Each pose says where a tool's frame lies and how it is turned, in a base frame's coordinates. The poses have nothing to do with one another.
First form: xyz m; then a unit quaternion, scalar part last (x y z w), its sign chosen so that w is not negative.
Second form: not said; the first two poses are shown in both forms.
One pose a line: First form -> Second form
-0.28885 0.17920 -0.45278 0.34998 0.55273 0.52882 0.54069 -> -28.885 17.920 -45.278 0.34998 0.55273 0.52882 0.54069
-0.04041 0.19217 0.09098 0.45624 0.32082 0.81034 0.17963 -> -4.041 19.217 9.098 0.45624 0.32082 0.81034 0.17963
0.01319 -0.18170 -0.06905 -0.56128 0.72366 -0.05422 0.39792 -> 1.319 -18.170 -6.905 -0.56128 0.72366 -0.05422 0.39792
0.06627 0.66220 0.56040 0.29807 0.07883 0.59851 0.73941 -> 6.627 66.220 56.040 0.29807 0.07883 0.59851 0.73941
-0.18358 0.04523 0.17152 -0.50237 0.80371 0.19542 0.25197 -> -18.358 4.523 17.152 -0.50237 0.80371 0.19542 0.25197
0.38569 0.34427 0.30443 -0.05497 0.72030 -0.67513 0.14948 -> 38.569 34.427 30.443 -0.05497 0.72030 -0.67513 0.14948
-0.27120 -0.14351 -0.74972 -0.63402 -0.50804 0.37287 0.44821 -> -27.120 -14.351 -74.972 -0.63402 -0.50804 0.37287 0.44821
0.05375 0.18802 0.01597 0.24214 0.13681 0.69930 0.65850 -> 5.375 18.802 1.597 0.24214 0.13681 0.69930 0.65850
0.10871 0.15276 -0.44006 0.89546 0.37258 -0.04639 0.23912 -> 10.871 15.276 -44.006 0.89546 0.37258 -0.04639 0.23912
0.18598 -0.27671 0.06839 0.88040 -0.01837 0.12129 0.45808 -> 18.598 -27.671 6.839 0.88040 -0.01837 0.12129 0.45808
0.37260 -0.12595 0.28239 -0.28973 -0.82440 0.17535 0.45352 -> 37.260 -12.595 28.239 -0.28973 -0.82440 0.17535 0.45352
